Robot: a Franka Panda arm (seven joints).
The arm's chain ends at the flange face. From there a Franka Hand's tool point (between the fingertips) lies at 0.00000 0.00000 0.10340 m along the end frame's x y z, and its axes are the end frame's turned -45 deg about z.
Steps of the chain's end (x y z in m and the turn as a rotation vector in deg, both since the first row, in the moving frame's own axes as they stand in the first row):
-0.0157 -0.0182 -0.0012 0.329 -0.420 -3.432
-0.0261 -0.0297 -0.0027 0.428 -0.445 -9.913
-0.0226 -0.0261 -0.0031 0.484 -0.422 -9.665
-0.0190 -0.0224 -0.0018 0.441 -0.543 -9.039
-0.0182 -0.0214 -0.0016 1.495 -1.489 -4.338
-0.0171 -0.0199 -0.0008 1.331 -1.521 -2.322
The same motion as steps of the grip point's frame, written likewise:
0.0016 -0.0249 -0.0012 0.530 -0.064 -3.432
0.0024 -0.0406 -0.0027 0.617 -0.012 -9.913
0.0025 -0.0356 -0.0031 0.641 0.044 -9.665
0.0022 -0.0305 -0.0018 0.696 -0.072 -9.039
0.0021 -0.0318 -0.0017 2.110 0.004 -4.338
0.0017 -0.0298 -0.0009 2.017 -0.134 -2.322

